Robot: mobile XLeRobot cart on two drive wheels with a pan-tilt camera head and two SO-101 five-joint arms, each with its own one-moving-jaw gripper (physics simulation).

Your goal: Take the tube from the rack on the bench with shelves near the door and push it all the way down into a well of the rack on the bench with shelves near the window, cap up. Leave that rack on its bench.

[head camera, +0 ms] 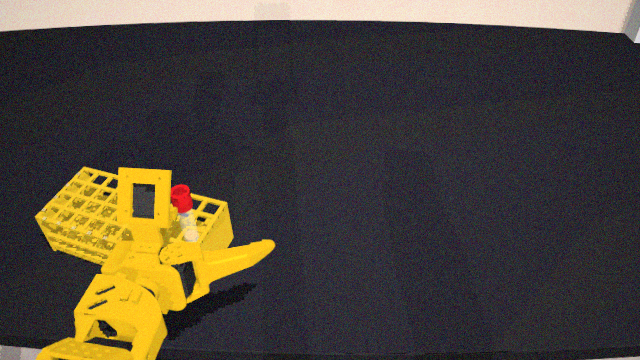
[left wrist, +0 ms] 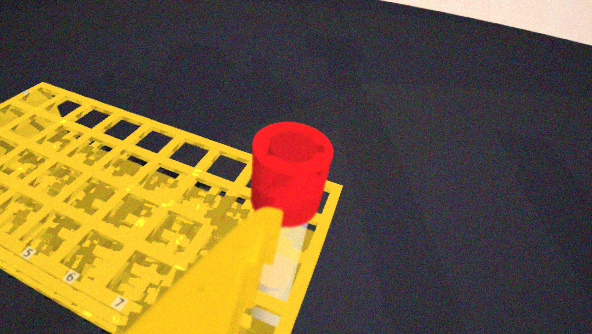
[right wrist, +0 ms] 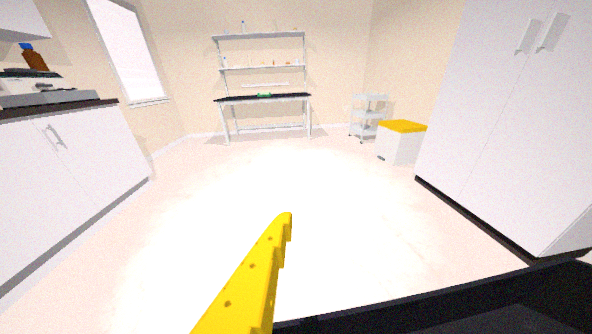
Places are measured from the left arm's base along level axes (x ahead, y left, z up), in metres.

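Where they show: left hand, tool point: [head camera: 176, 211] [left wrist: 279, 230]; right hand, tool point: [right wrist: 291, 223].
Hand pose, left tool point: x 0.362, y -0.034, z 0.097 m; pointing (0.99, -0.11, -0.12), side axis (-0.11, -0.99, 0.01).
Observation:
Things, the pixels of their centre, and the offset from my left tool point. "spot": a spot on its surface instead.
- tube, body centre: [left wrist: 275, 264] [head camera: 190, 231] 0.001 m right, 0.017 m ahead, 0.046 m down
- cap, surface spot: [left wrist: 291, 170] spot: 0.001 m right, 0.009 m ahead, 0.009 m up
- rack grid, body centre: [left wrist: 124, 217] [head camera: 134, 227] 0.077 m left, 0.055 m ahead, 0.081 m down
The tube [head camera: 185, 212] has a red cap and a clear body. It stands cap up in the near right corner well of the yellow rack [head camera: 122, 218] on the dark bench top. In the left wrist view the cap [left wrist: 291, 170] rises well above the rack grid [left wrist: 160, 217]. My left gripper [head camera: 221, 228] is open beside the tube, with one jaw swung out to the right. Only its other jaw [left wrist: 265, 224] shows in the wrist view, its tip just at the cap's lower left. My right gripper [right wrist: 283, 226] is fully open over the floor, with one notched jaw in view.
The right wrist view shows a bench with shelves [right wrist: 261, 95] by the window across the room, with a green rack [right wrist: 264, 94] on it. A white trolley [right wrist: 367, 112] and a yellow-lidded bin [right wrist: 399, 141] stand to its right.

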